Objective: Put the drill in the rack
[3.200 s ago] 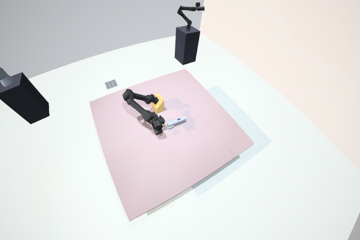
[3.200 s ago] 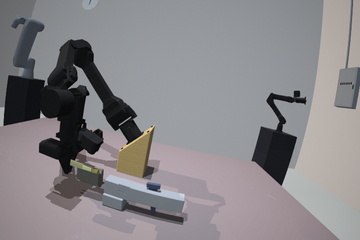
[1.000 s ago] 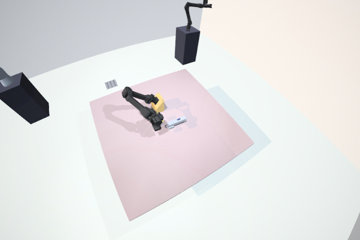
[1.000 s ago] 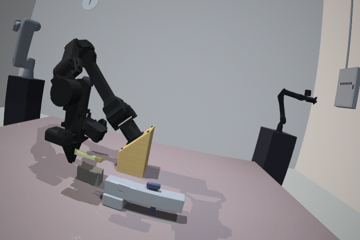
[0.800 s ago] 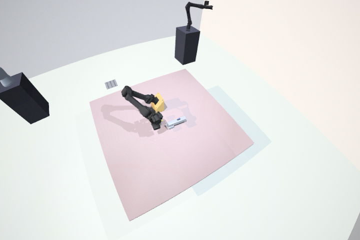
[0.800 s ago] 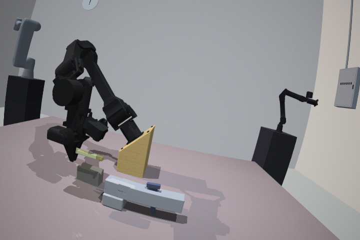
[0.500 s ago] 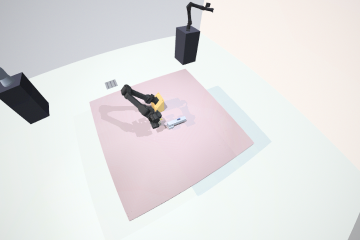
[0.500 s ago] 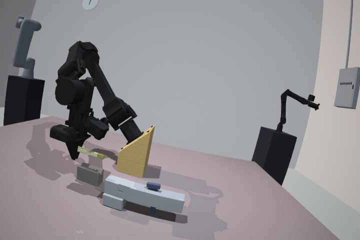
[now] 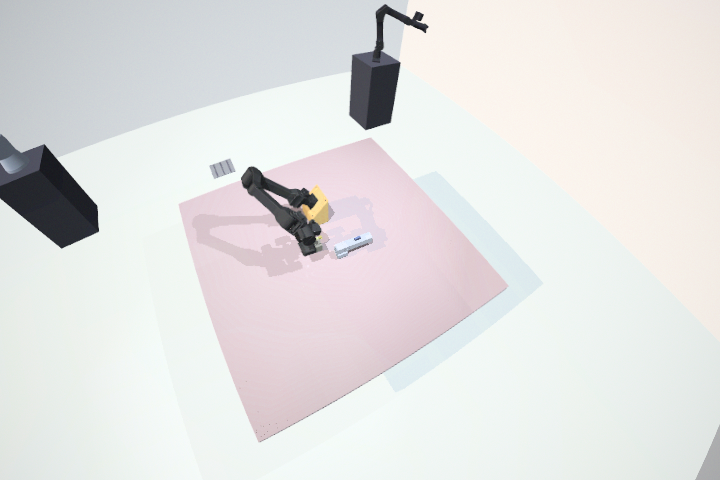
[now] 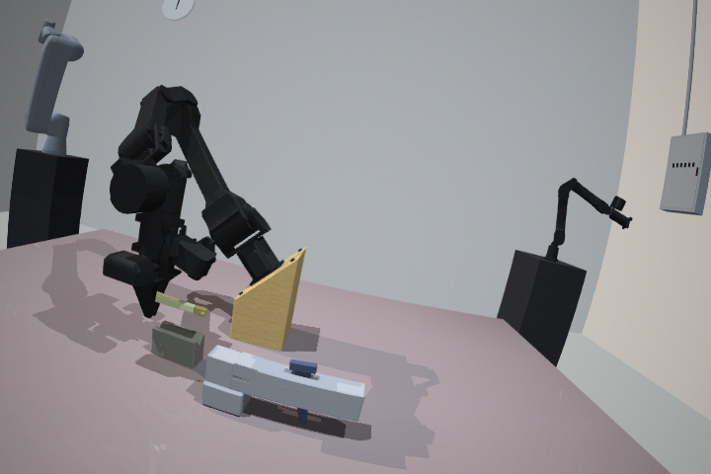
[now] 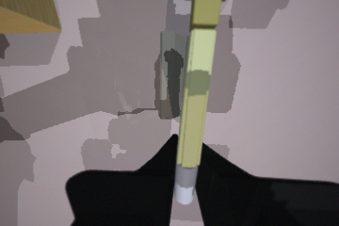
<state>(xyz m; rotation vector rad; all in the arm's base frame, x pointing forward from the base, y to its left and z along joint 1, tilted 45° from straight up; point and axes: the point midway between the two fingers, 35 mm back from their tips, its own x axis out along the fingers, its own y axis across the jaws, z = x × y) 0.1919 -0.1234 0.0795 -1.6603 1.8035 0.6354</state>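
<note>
Right now the drill is 4 cm to the left of my gripper tip and 3 cm above it. The rest, counted from my gripper tip: rack (5 cm to the left, 3 cm below); then blue key (23 cm to the left, 10 cm ahead).
</note>
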